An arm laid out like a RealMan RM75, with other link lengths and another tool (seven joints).
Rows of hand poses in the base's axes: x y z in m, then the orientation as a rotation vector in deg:
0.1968 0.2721 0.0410 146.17 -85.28 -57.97
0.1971 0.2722 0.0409 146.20 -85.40 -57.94
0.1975 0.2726 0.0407 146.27 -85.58 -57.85
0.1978 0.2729 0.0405 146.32 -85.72 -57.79
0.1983 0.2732 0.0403 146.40 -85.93 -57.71
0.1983 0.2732 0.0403 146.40 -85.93 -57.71
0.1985 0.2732 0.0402 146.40 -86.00 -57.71
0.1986 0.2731 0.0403 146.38 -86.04 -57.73
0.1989 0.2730 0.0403 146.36 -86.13 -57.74
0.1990 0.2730 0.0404 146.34 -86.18 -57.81
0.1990 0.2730 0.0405 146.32 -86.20 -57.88
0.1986 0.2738 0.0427 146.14 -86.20 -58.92
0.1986 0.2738 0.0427 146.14 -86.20 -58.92
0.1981 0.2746 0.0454 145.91 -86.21 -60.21
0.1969 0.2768 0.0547 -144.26 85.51 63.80
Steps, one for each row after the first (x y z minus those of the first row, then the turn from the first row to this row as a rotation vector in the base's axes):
0.0003 0.0001 -0.0001 0.02 -0.06 -0.08
0.0007 0.0005 -0.0003 0.05 -0.17 -0.19
0.0010 0.0008 -0.0005 0.08 -0.26 -0.27
0.0015 0.0011 -0.0007 0.12 -0.38 -0.40
0.0015 0.0011 -0.0007 0.12 -0.38 -0.40
0.0017 0.0011 -0.0008 0.14 -0.40 -0.45
0.0018 0.0010 -0.0007 0.14 -0.39 -0.48
0.0021 0.0009 -0.0007 0.15 -0.40 -0.54
0.0022 0.0009 -0.0006 0.19 -0.37 -0.58
0.0022 0.0009 -0.0005 0.22 -0.34 -0.61
0.0018 0.0017 0.0017 0.69 0.15 -0.73
0.0018 0.0017 0.0017 0.69 0.15 -0.73
0.0013 0.0025 0.0044 1.28 0.75 -0.89
0.0001 0.0047 0.0137 3.10 2.63 -1.29

